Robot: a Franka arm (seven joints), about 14 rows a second.
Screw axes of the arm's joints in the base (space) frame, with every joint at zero. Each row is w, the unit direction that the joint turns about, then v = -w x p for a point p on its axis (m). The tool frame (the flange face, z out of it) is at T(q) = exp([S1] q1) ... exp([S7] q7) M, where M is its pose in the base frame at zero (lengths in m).
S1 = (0, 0, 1, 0, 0, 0)
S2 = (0, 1, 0, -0.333, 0, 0)
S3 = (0, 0, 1, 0, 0, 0)
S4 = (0, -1, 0, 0.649, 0, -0.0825)
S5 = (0, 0, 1, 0, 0, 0)
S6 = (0, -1, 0, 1.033, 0, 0)
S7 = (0, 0, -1, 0, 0.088, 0)
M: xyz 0.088 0 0.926 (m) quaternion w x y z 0 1 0 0
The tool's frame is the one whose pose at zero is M.
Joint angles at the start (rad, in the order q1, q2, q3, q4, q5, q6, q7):
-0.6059 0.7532 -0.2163 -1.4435 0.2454 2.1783 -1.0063
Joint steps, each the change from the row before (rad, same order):
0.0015 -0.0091 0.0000 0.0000 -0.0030 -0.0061 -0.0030
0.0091 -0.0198 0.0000 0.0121 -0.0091 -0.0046 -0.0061
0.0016 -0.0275 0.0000 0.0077 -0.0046 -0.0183 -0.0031
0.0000 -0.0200 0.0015 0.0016 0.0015 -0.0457 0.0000
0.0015 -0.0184 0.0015 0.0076 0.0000 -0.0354 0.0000
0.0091 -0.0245 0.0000 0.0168 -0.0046 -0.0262 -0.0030
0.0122 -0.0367 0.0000 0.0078 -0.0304 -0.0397 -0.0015
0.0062 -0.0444 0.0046 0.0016 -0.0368 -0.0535 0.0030
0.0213 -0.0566 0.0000 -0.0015 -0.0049 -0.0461 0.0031
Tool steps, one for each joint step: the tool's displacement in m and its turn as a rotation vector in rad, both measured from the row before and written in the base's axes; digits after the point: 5 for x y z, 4 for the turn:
0.00089 0.00082 0.00595 -0.0021 -0.0019 0.0065
0.00785 0.00267 0.01919 -0.0212 -0.0165 0.0222
0.00227 0.00063 0.02159 -0.0094 -0.0138 0.0092
-0.00135 0.00398 0.01081 0.0244 0.0100 0.0035
0.00091 0.00344 0.01340 0.0123 0.0015 0.0062
0.00582 0.00525 0.02298 -0.0082 -0.0126 0.0183
0.00265 0.00844 0.02615 -0.0151 0.0100 0.0299
-0.00230 0.00900 0.02697 -0.0079 0.0212 0.0236
0.00217 0.01727 0.03470 0.0006 -0.0112 0.0216

